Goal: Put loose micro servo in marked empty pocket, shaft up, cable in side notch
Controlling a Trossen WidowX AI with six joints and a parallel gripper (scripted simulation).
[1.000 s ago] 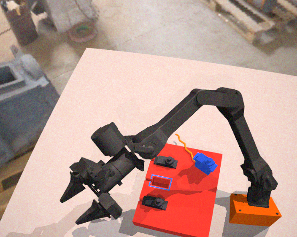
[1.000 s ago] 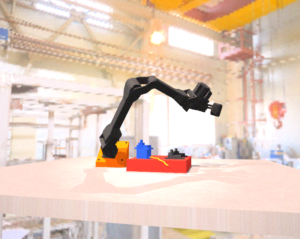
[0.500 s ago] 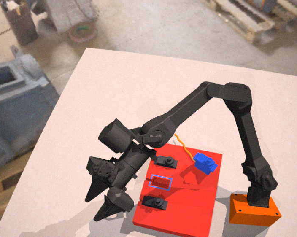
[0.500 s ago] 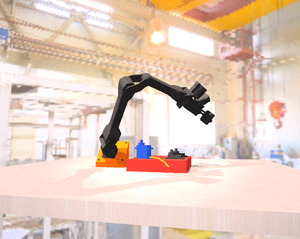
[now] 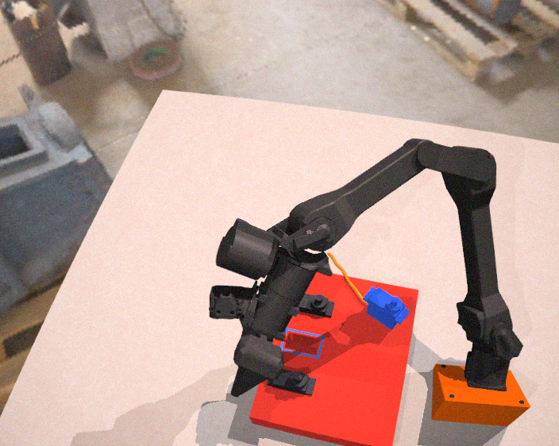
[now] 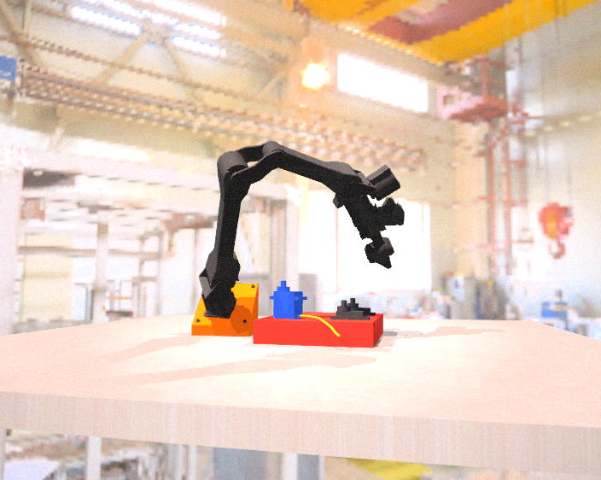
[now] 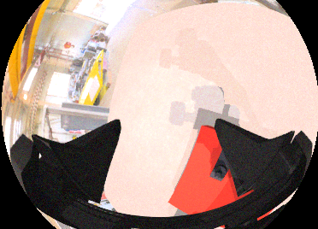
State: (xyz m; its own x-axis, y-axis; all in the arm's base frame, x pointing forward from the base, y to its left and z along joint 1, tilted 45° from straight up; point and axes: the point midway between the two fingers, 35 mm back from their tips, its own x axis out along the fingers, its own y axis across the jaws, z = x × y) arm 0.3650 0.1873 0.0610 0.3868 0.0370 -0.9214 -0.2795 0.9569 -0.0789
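My gripper tip is 170 mm past the red deck, 130 mm to the left of it and 170 mm above it.
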